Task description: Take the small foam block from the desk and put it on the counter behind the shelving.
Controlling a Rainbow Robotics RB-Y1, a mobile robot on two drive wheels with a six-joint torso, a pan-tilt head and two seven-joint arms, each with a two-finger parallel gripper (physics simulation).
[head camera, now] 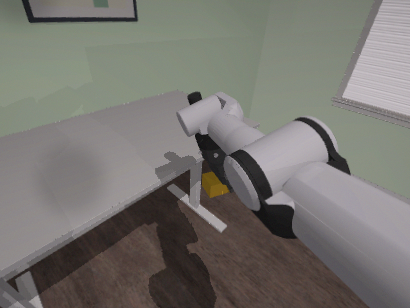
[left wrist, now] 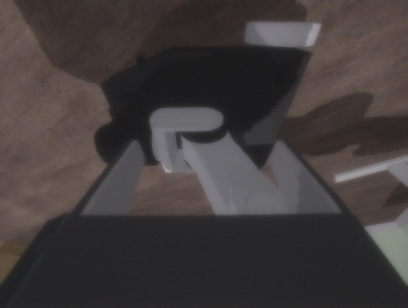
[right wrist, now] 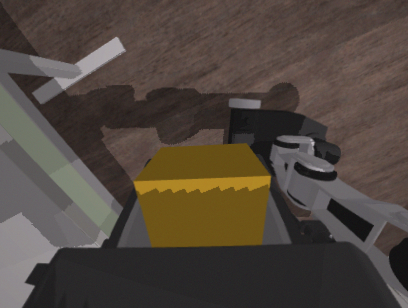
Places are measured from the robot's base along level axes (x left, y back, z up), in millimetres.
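Pixels of known places: left gripper, fingertip midpoint: [left wrist: 207, 149] [right wrist: 302, 214]; right gripper, fingertip midpoint: [head camera: 227, 184] [right wrist: 204, 165].
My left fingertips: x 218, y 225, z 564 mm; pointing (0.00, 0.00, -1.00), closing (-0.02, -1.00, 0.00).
Ahead of a thing's pixels: the offset from my left fingertips to its top centre. "spot": to the spot under its first point. Level surfaces: height alone.
A yellow foam block @(dx -457, dy -515, dz +520 mm) [head camera: 213, 184] [right wrist: 205, 212] is held between the fingers of my right gripper [right wrist: 204, 165], which is shut on it. In the head view the block appears beyond the desk's right end, over the wood floor, and the arm covers part of it and most of the gripper. The grey desk @(dz +387 mm) [head camera: 115, 135] fills the left of that view. My left gripper [left wrist: 207, 149] is open, its fingers wide apart with floor and parts of the robot's base seen between and beyond them. The counter and shelving do not show in these views.
A desk leg @(spot: dx -627, dy -1269, dz -285 mm) [head camera: 195, 187] stands on a long white foot [head camera: 207, 217] [right wrist: 82, 70] near the block. Green walls [head camera: 170, 60] rise behind the desk, with a framed picture [head camera: 82, 20] at upper left and a blind-covered window [head camera: 385, 60] at right. Dark shadows lie on the floor @(dz -562 mm) [head camera: 250, 260].
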